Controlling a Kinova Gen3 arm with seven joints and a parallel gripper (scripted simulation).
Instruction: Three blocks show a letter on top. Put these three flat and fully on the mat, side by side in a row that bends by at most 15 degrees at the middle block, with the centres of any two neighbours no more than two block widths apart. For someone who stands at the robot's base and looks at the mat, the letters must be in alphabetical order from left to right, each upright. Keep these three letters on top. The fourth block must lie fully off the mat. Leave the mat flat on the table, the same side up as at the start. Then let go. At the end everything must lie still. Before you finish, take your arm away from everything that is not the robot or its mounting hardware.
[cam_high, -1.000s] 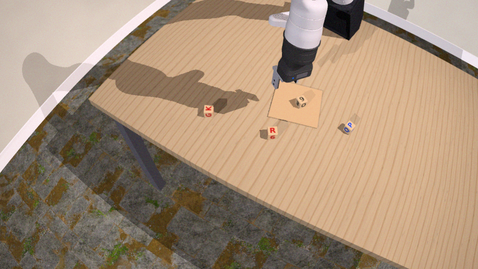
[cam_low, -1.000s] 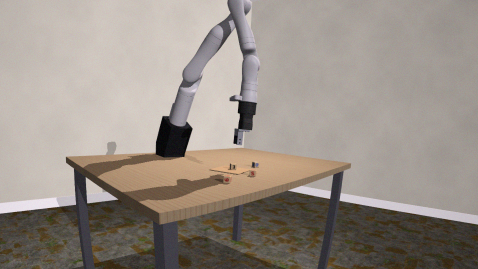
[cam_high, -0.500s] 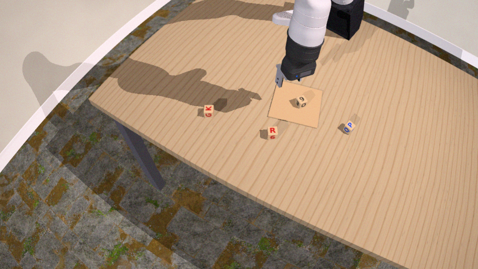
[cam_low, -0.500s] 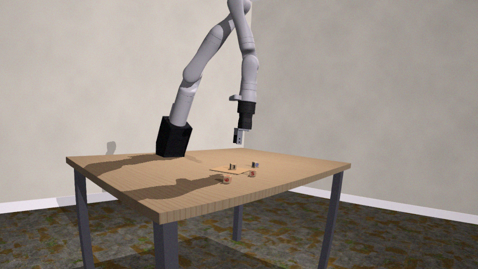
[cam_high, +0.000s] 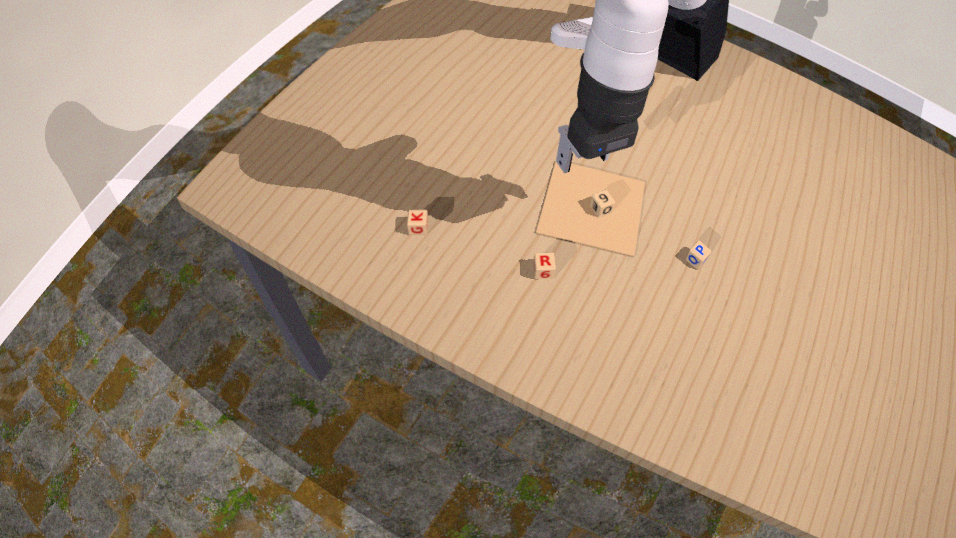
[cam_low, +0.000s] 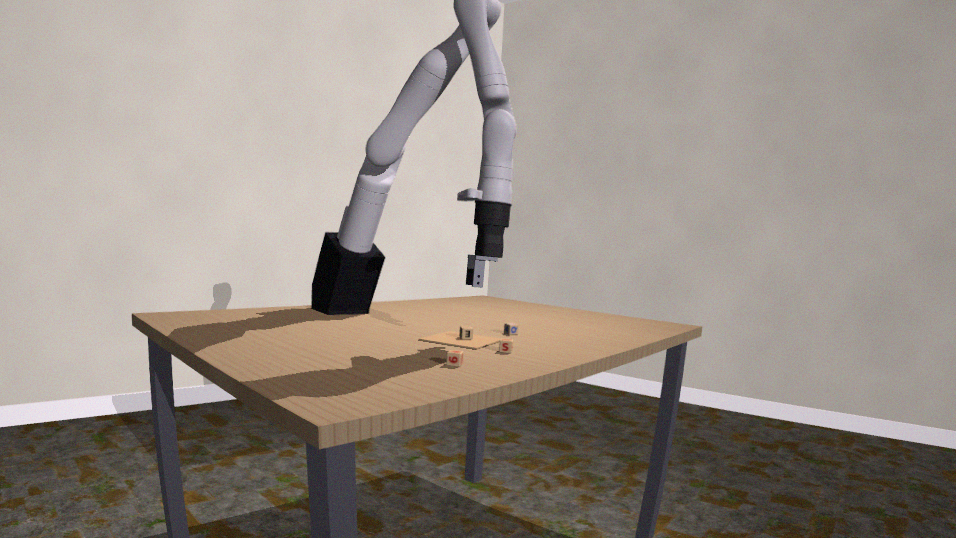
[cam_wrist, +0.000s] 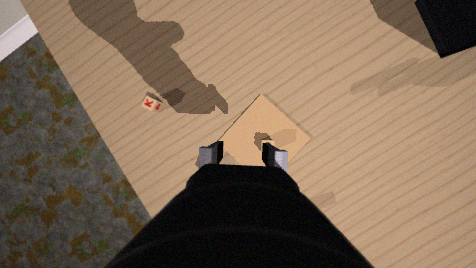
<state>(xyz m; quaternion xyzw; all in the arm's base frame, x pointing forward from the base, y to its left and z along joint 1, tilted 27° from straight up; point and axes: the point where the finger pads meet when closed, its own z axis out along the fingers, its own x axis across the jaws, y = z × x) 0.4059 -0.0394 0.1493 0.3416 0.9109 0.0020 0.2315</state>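
The block is 130 mm below my hand, 40 mm behind it and 30 mm to the left of it. Also, from my hand: tan mat (140 mm below, 40 mm behind, 20 mm to the left).
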